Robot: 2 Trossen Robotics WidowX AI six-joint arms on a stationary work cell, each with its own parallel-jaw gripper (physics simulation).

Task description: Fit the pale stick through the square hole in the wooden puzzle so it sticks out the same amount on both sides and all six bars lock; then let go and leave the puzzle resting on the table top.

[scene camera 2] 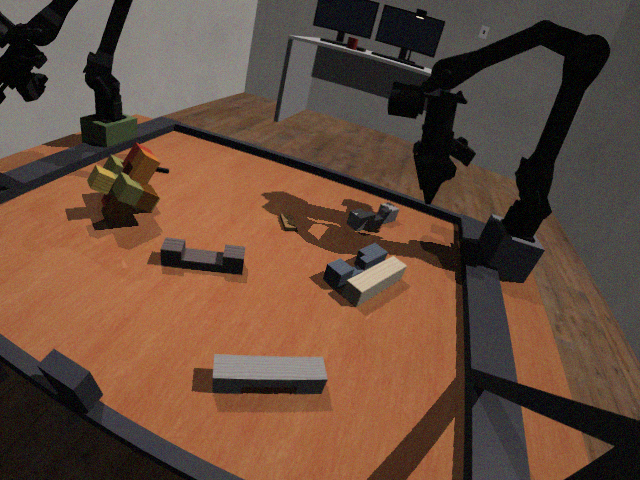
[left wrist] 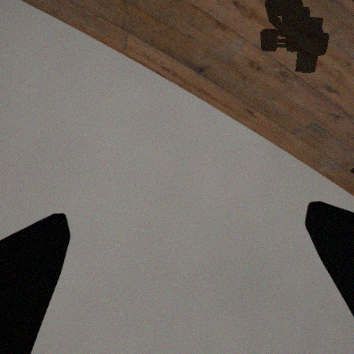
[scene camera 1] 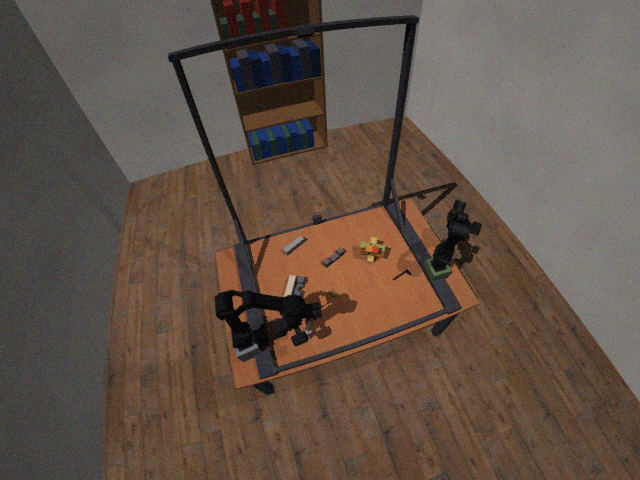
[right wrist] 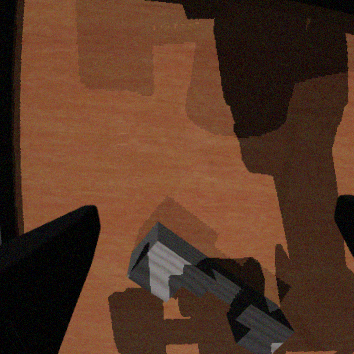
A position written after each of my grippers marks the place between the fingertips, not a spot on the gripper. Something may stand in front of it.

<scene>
My left gripper point(left wrist: 189, 219) is open, with nothing in its grasp. My right gripper point(scene camera 2: 424, 196) is open, holding nothing. Also in view: a pale stick point(scene camera 2: 360, 288). I also see a dark raised rim point(scene camera 2: 494, 434).
My right gripper also shows in the right wrist view point(right wrist: 217, 212). The dark raised rim is seen too in scene camera 1 point(scene camera 1: 266, 368). The left wrist view does not show the pale stick: it is out of frame. The right wrist view misses the pale stick: it is out of frame.
</scene>
